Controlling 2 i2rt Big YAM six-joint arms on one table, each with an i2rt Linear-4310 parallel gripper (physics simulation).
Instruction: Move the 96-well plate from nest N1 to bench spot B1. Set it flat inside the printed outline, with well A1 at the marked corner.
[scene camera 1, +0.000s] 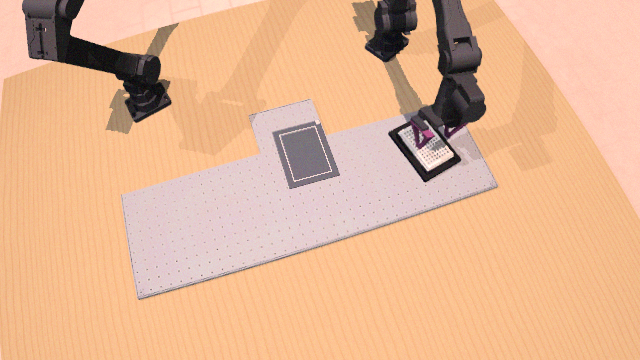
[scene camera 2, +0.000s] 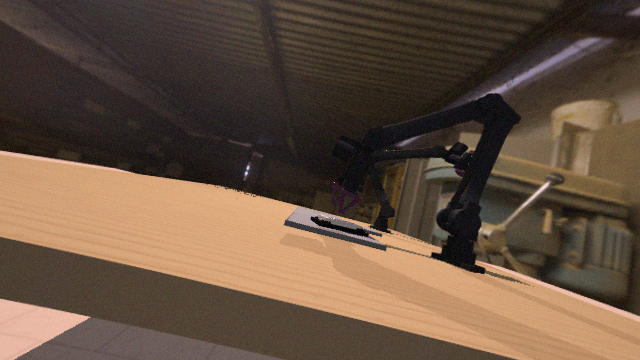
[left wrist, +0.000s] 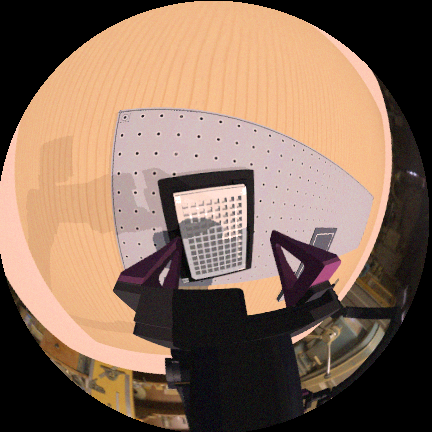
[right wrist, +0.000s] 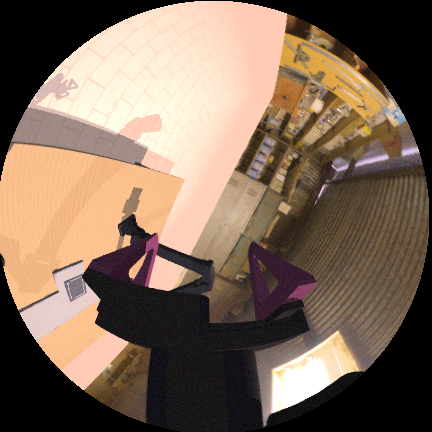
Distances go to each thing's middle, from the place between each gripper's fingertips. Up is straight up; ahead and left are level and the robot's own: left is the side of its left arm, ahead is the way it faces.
I see my right gripper 620 mm short of the dark rectangle with white outline (scene camera 1: 304, 152), 60 mm to the right of it and 440 mm above it. From my right hand the other things lie so: white well plate (scene camera 1: 435, 152) 690 mm ahead, 360 mm to the left, 420 mm below.
Now: the white well plate 2 cm behind my left hand and 4 cm below it. Round my left hand: dark rectangle with white outline 9 cm behind, 30 cm to the right, 6 cm below.
